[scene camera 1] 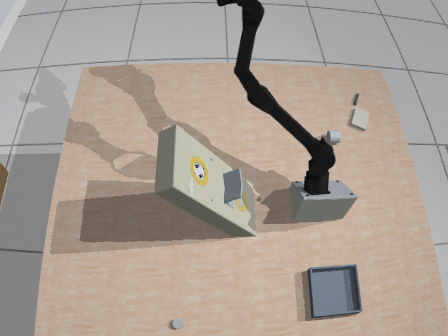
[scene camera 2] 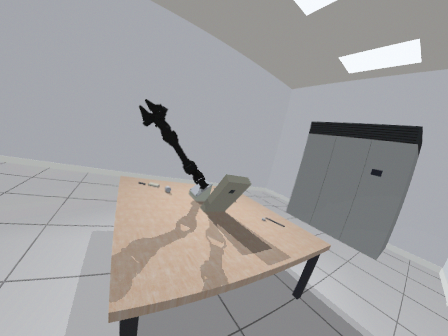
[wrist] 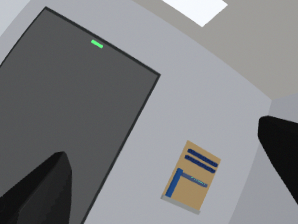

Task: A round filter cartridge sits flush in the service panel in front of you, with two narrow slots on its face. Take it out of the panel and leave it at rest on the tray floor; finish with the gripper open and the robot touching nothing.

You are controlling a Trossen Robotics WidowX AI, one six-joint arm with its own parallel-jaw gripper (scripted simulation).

My gripper (wrist: 167,145) is open and holds nothing. Further things: a service panel (scene camera 1: 175,181) and a grey tray (scene camera 1: 334,290).
The service panel also shows in scene camera 2 (scene camera 2: 230,188).
